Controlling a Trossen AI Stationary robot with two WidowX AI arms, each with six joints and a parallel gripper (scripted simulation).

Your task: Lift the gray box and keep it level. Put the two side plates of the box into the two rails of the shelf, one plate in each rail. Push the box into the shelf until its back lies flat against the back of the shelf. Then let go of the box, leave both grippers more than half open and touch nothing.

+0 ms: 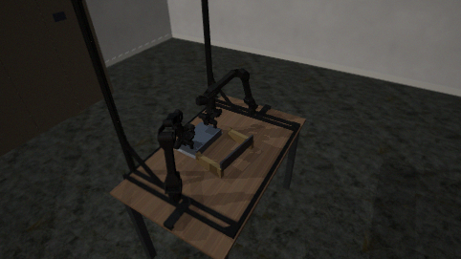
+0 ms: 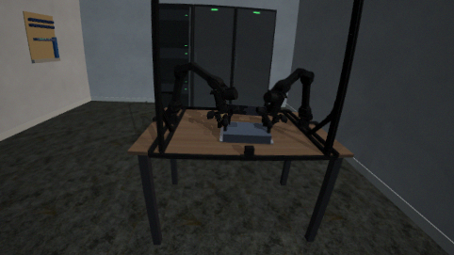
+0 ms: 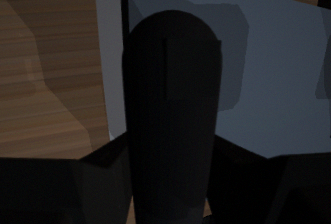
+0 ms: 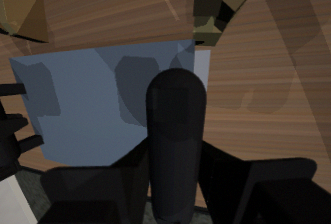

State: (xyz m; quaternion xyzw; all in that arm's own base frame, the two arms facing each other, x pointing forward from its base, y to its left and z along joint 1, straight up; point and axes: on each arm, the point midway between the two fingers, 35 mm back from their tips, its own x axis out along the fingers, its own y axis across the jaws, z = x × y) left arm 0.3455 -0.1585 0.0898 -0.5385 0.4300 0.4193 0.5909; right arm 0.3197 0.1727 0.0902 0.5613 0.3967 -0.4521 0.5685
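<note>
Right now my right hand is 120 mm to the right of the gray box, 50 mm above it and 10 mm short of it. Round my right hand: dark bar: 320 mm ahead, 100 mm to the left, 30 mm below.
Now: the gray box 130 mm to the right of my left hand and 50 mm below it. The rest, counted from my left hand: dark bar: 310 mm ahead, 150 mm to the right, 30 mm below.
</note>
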